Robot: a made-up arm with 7 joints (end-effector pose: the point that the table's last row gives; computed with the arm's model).
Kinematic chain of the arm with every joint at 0, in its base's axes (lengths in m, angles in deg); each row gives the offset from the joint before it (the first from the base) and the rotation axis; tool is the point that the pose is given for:
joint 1: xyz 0 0 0.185 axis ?
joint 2: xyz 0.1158 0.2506 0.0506 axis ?
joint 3: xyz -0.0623 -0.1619 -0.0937 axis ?
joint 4: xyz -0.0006 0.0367 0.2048 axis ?
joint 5: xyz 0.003 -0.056 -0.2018 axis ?
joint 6: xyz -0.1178 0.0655 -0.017 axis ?
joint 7: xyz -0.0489 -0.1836 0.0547 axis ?
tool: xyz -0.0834 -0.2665 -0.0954
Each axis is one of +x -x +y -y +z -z.
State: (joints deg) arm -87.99 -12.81 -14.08 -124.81 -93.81 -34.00 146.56
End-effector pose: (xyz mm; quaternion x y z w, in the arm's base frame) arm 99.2 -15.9 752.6 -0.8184 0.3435 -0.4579 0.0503
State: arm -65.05 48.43 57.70 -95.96 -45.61 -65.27 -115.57
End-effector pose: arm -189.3 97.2 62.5 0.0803 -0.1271 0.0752 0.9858
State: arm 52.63 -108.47 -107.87 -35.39 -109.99 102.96 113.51
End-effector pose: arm -139.1 347.6 -117.6 0.8127 0.3945 0.0873 0.4199
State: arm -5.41 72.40 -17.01 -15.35 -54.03 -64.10 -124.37
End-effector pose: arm 319.4 69.6 120.9 0.1589 0.0566 -0.9827 0.0766
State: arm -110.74 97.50 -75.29 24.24 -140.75 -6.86 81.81
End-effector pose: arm 283.3 -483.6 409.1 -0.5304 0.3402 0.1675 0.7582
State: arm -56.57 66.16 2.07 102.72 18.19 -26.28 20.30
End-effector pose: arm 475.8 388.4 -176.7 0.7288 -0.4095 0.0473 0.5467
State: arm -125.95 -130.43 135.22 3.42 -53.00 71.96 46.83
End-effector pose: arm 201.4 -587.3 296.9 -0.0797 0.9789 0.0845 0.1680
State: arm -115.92 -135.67 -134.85 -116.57 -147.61 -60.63 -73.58
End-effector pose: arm 295.2 -302.7 -184.2 0.1716 0.1206 0.9650 0.1572
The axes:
joint 1: +z
joint 2: -y
joint 3: -z
joint 4: +x
joint 5: -z
joint 6: -x
joint 7: -z

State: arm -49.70 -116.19 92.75 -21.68 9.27 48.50 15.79
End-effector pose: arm 629.0 -49.0 307.6 0.5253 -0.8454 -0.0378 0.0895
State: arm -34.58 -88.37 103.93 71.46 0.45 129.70 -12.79
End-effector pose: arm 598.4 -79.0 294.9 -0.3718 0.8752 -0.3033 0.0614
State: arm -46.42 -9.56 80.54 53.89 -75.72 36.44 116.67
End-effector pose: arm 149.8 168.8 -110.6 -0.0261 0.3914 0.9196 0.0229
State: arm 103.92 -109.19 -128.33 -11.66 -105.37 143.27 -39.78
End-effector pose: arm 35.0 255.4 -114.1 0.7371 -0.3455 0.4741 0.3355
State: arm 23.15 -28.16 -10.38 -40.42 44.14 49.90 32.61
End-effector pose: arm -293.6 6.3 546.7 -0.6959 -0.2110 -0.1993 0.6568
